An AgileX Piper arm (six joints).
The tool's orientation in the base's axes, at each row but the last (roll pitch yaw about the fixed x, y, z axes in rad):
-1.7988 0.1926 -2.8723
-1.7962 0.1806 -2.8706
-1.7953 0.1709 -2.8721
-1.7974 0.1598 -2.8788
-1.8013 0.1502 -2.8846
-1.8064 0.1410 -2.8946
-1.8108 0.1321 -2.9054
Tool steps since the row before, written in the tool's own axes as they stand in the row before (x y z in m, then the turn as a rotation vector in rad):
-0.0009 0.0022 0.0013 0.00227 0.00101 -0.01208
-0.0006 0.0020 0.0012 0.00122 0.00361 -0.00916
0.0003 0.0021 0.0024 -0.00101 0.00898 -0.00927
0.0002 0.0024 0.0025 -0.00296 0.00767 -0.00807
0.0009 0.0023 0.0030 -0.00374 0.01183 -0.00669
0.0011 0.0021 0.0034 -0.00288 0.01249 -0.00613
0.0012 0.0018 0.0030 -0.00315 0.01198 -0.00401
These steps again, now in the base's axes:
0.0015 -0.0004 -0.0022 -0.00566 0.01088 0.00128
0.0011 -0.0004 -0.0021 -0.00351 0.00913 -0.00167
0.0006 -0.0018 -0.0026 -0.00088 0.01121 -0.00642
0.0007 -0.0018 -0.0029 0.00120 0.01025 -0.00512
0.0002 -0.0024 -0.0030 0.00268 0.01023 -0.00932
0.0000 -0.0029 -0.0030 0.00205 0.00967 -0.01020
-0.0003 -0.0026 -0.0026 0.00283 0.00762 -0.01018

